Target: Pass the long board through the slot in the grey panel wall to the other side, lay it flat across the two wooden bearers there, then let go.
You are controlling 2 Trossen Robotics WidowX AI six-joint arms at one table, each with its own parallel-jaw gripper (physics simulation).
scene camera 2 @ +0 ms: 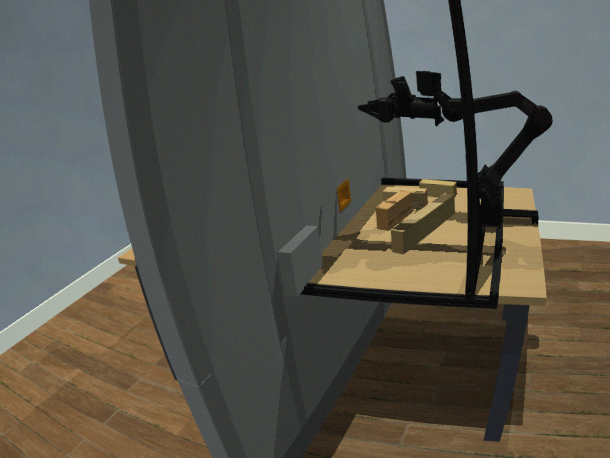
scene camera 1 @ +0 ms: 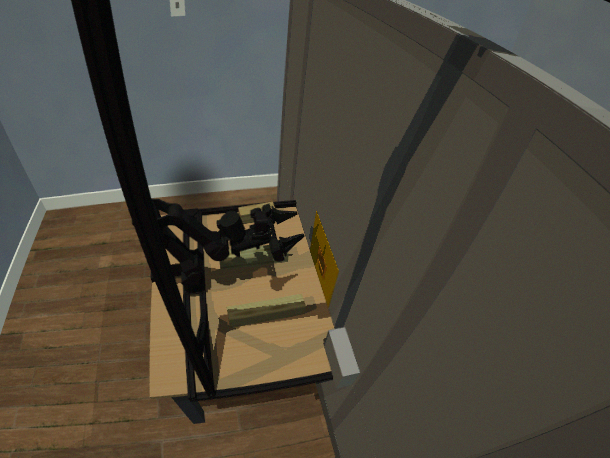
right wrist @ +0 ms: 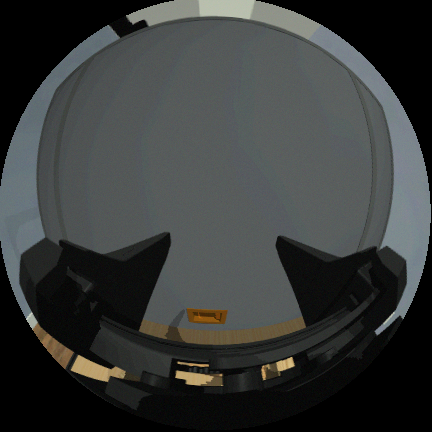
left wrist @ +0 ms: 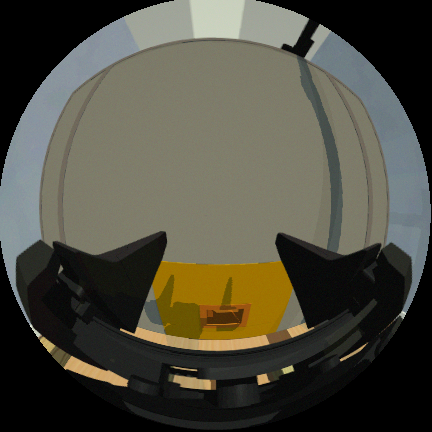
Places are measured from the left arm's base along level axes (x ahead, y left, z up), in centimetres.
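Pixels of known places: left gripper, fingertip midpoint: (scene camera 1: 300, 223) (left wrist: 222, 238); right gripper, fingertip midpoint: (scene camera 2: 363, 105) (right wrist: 225, 240); left arm's base, origin of the base link: (scene camera 1: 193, 286); right arm's base, origin of the base link: (scene camera 2: 491, 222).
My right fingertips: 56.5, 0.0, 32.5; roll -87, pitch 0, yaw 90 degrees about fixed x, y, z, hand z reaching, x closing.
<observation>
For each thing: its top centre in the pictures, then the offset to it from my right fingertips, as dx, dy, dz. "spot": a spot on its surface instead.
- orange rim, surface spot: (left wrist: 247, 316) spot: -13.4, -6.0, -25.8
- yellow plate, surface spot: (left wrist: 270, 280) spot: -13.3, -9.0, -17.5
- reddish wooden piece, middle of its top: (right wrist: 228, 368) (scene camera 2: 394, 199) +5.3, +3.1, -28.1
- long greenish beam, middle of its top: (scene camera 2: 426, 210) +16.1, -3.8, -28.5
- pale piece, middle of its top: (scene camera 1: 256, 208) -30.5, +31.6, -29.4
- pale block, middle of its top: (scene camera 2: 437, 182) +14.8, +27.0, -30.0
The grey panel wall (scene camera 1: 430, 280) (scene camera 2: 295, 125) (left wrist: 210, 150) (right wrist: 215, 150) stands between two work areas. Its slot has an orange rim (scene camera 2: 339, 200) (left wrist: 247, 316) (right wrist: 190, 316); a yellow plate (scene camera 1: 327, 285) (left wrist: 270, 280) surrounds it on the left arm's side. My left gripper (scene camera 1: 299, 225) (left wrist: 222, 238) is open and empty, above the table near the wall. My right gripper (scene camera 2: 361, 107) (right wrist: 225, 240) is open and empty, high above the table. Scene camera 2 shows a reddish wooden piece (scene camera 2: 387, 212) beside a long greenish beam (scene camera 2: 425, 220). I cannot tell which piece is the long board.
Scene camera 1 shows a greenish beam (scene camera 1: 265, 310), another (scene camera 1: 250, 257) partly under the left arm, and a pale piece (scene camera 1: 246, 215) behind. Scene camera 2 shows a pale block (scene camera 2: 437, 186) at the back. White-grey blocks (scene camera 1: 345, 352) (scene camera 2: 300, 255) stand by the wall. Dark posts rise beside the arms.
</observation>
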